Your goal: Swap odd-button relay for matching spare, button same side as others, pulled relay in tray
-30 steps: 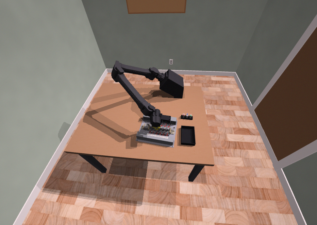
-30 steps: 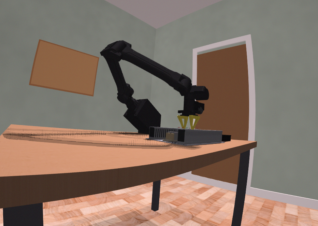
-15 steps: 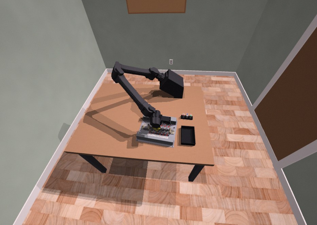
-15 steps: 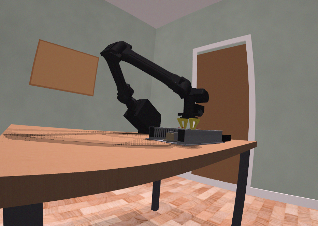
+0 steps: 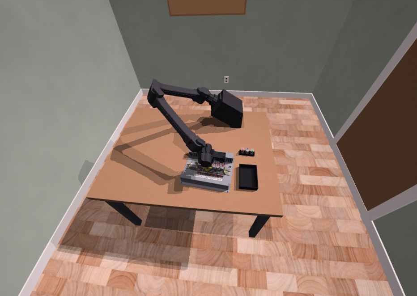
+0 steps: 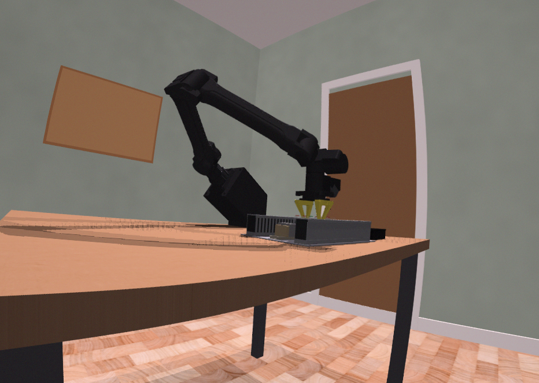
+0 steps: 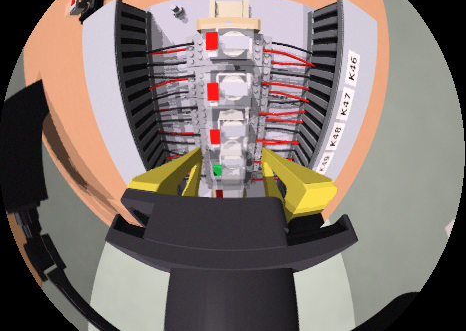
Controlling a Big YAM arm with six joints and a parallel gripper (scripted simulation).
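Now: the grey relay panel 5 cm below my hand. From my hand the other things lie so: black tray: 6 cm ahead, 25 cm to the left, 3 cm below.
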